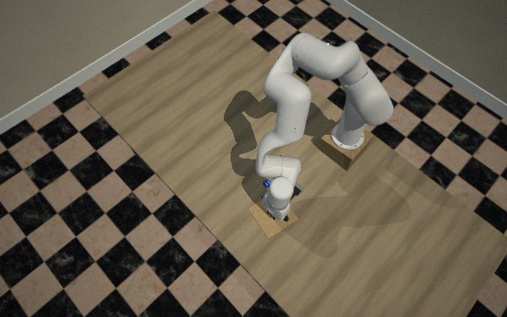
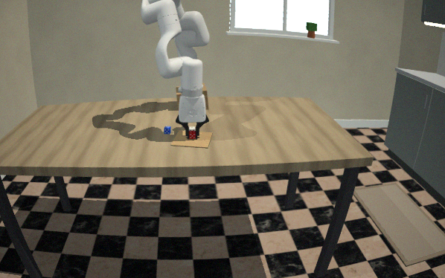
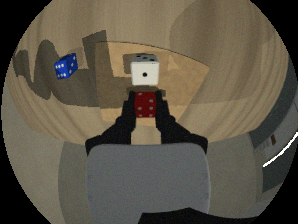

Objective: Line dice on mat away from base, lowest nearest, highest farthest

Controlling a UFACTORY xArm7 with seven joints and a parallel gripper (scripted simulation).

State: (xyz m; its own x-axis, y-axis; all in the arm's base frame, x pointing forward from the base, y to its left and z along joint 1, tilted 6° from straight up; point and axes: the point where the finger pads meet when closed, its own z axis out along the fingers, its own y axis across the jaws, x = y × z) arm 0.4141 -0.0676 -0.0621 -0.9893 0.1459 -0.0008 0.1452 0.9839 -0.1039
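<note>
The red die lies 10 mm below my hand. The rest, counted from my hand: blue die: 90 mm to the right, 80 mm behind, 20 mm below; then white die: 50 mm behind, 10 mm to the left, 10 mm below; then tan mat: 30 mm below.
</note>
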